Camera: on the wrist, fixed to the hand. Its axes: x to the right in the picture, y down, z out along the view.
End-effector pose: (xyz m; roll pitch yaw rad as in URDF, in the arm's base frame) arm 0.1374 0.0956 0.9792 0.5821 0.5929 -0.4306
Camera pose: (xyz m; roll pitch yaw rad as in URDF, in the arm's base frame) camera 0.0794 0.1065 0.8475 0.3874 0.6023 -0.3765
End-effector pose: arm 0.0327 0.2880 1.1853 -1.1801 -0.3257 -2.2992
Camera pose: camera -0.0765 0.3698 1.2324 -1.3995 -0.2838 -2.3183
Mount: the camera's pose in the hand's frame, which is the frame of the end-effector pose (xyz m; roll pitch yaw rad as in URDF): 0.0261 -0.0896 -0.1101 -0.2246 0.0329 0.0317
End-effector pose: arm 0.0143 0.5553 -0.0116 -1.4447 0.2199 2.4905
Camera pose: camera 0.0540 0.6765 0.0559 -1.6768 0.2554 2.4609
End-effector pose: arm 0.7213 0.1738 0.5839 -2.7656 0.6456 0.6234
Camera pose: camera 0.7793 0.2683 0.6763 -3.0212 0.6260 0.5721
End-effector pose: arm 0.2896 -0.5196 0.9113 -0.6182 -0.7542 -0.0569
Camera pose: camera 0.3266 -0.6588 0.9016 -0.8493 -0.7090 -0.0480
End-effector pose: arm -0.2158 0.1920 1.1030 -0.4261 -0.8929 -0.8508
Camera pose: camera -0.2681 0.0589 1.0837 -0.6689 -0.8497 -0.8277
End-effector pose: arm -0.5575 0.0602 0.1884 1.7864 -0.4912 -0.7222
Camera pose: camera -0.4338 0.1201 0.1443 1.5469 -0.5290 -0.6928
